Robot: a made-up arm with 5 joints.
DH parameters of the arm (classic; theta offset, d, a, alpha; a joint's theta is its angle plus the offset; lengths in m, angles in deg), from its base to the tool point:
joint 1: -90 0.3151 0.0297 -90
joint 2: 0 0.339 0.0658 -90
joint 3: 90 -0.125 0.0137 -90
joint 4: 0 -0.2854 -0.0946 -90
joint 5: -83.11 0 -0.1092 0
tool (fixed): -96.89 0.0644 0 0
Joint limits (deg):
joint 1: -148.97..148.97
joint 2: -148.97..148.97
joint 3: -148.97..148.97
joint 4: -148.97..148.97
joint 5: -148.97..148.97
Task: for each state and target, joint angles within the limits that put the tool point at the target. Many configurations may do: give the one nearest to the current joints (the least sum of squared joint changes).
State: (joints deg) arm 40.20 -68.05 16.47 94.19 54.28
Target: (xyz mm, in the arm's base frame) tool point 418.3 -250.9 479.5
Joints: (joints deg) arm 23.57 -34.64 14.52 96.47 56.95
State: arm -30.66 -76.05 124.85 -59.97 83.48
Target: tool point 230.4 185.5 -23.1
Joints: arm -2.01 -111.02 148.97 -83.91 65.90
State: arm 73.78 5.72 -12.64 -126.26 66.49
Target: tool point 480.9 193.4 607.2
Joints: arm 78.64 -3.78 -19.21 -120.00 65.51
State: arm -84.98 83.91 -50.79 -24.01 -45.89
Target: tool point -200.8 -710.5 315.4
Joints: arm -86.34 61.83 -87.33 -16.67 -54.85
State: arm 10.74 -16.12 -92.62 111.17 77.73
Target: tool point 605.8 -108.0 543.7
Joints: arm 14.43 -53.84 -65.31 143.20 72.30
